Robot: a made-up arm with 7 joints. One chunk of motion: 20 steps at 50 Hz.
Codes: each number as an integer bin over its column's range. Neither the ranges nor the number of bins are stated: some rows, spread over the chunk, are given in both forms.
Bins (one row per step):
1: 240 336 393 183 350 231 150
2: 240 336 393 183 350 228 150
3: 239 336 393 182 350 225 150
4: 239 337 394 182 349 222 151
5: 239 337 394 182 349 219 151
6: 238 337 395 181 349 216 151
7: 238 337 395 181 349 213 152
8: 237 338 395 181 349 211 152
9: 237 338 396 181 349 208 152
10: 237 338 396 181 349 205 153
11: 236 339 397 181 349 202 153
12: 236 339 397 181 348 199 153
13: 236 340 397 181 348 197 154
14: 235 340 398 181 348 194 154
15: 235 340 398 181 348 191 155
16: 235 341 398 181 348 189 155
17: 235 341 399 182 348 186 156
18: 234 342 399 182 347 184 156
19: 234 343 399 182 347 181 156
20: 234 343 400 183 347 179 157
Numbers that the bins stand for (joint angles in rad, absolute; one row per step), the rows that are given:
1: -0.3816 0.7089 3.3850 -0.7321 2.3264 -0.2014 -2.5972
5: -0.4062 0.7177 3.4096 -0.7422 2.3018 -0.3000 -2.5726
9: -0.4554 0.7265 3.4589 -0.7523 2.3018 -0.3904 -2.5480
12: -0.4801 0.7353 3.4835 -0.7523 2.2772 -0.4644 -2.5234
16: -0.5047 0.7529 3.5081 -0.7523 2.2772 -0.5466 -2.4741
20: -0.5293 0.7705 3.5574 -0.7321 2.2526 -0.6288 -2.4249
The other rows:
2: -0.3816 0.7089 3.3850 -0.7321 2.3264 -0.2260 -2.5972
3: -0.4062 0.7089 3.3850 -0.7422 2.3264 -0.2507 -2.5972
4: -0.4062 0.7177 3.4096 -0.7422 2.3018 -0.2753 -2.5726
6: -0.4308 0.7177 3.4343 -0.7523 2.3018 -0.3247 -2.5726
7: -0.4308 0.7177 3.4343 -0.7523 2.3018 -0.3493 -2.5480
8: -0.4554 0.7265 3.4343 -0.7523 2.3018 -0.3658 -2.5480
10: -0.4554 0.7265 3.4589 -0.7523 2.3018 -0.4151 -2.5234
11: -0.4801 0.7353 3.4835 -0.7523 2.3018 -0.4397 -2.5234
13: -0.4801 0.7441 3.4835 -0.7523 2.2772 -0.4808 -2.4988
14: -0.5047 0.7441 3.5081 -0.7523 2.2772 -0.5055 -2.4988
15: -0.5047 0.7441 3.5081 -0.7523 2.2772 -0.5301 -2.4741
17: -0.5047 0.7529 3.5327 -0.7422 2.2772 -0.5712 -2.4495
18: -0.5293 0.7617 3.5327 -0.7422 2.2526 -0.5877 -2.4495
19: -0.5293 0.7705 3.5327 -0.7422 2.2526 -0.6123 -2.4495

